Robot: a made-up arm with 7 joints.
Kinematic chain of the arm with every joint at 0, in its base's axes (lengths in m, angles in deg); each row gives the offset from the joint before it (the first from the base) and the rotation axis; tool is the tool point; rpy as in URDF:
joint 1: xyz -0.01 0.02 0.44 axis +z
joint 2: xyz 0 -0.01 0.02 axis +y
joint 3: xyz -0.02 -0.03 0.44 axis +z
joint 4: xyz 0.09 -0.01 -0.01 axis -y
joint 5: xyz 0.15 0 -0.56 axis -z
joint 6: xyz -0.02 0 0 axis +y
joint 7: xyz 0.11 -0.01 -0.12 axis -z
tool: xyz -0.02 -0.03 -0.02 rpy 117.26 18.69 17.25
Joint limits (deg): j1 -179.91..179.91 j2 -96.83..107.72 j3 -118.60..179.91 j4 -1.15..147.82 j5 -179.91..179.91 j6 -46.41..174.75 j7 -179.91..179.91
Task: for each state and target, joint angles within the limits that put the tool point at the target. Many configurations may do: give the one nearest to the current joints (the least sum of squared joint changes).
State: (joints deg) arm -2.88 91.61 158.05 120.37 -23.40 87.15 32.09
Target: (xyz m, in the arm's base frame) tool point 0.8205 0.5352 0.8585
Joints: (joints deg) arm 12.25 95.07 150.83 129.59 -27.17 77.98 30.15
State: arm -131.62 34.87 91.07 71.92 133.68 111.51 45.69
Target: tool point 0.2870 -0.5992 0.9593
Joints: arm -139.60 37.72 91.12 72.11 132.39 116.31 45.70
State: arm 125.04 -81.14 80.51 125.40 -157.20 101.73 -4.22
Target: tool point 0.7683 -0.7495 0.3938
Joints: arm 145.94 -96.38 82.30 135.65 -158.51 118.15 -0.79
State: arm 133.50 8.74 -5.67 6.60 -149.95 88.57 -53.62
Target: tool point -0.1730 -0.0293 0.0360
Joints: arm 149.51 37.36 25.93 1.79 -161.02 79.57 -55.05
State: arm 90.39 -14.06 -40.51 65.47 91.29 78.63 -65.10
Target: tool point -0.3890 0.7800 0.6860
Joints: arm 122.50 8.92 -12.19 74.23 95.67 78.79 -67.09
